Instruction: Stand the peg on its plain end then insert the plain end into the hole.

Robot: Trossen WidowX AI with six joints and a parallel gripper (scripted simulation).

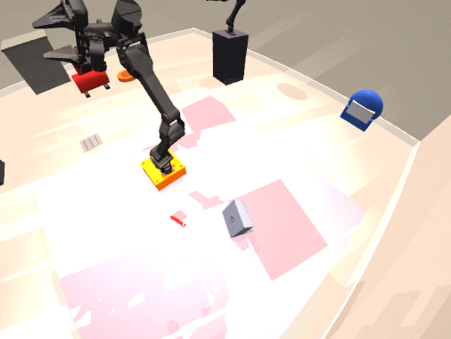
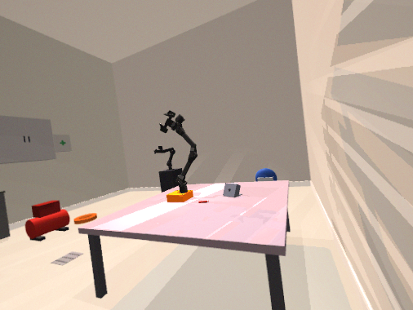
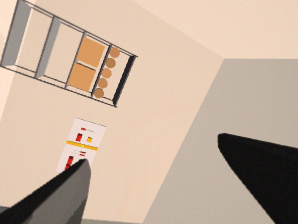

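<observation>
The peg lies 69 cm below my gripper tip, 24 cm ahead of it and 11 cm to the left of it. Round my gripper tip: sloped panel (66 cm below, 39 cm ahead, 31 cm to the left).
</observation>
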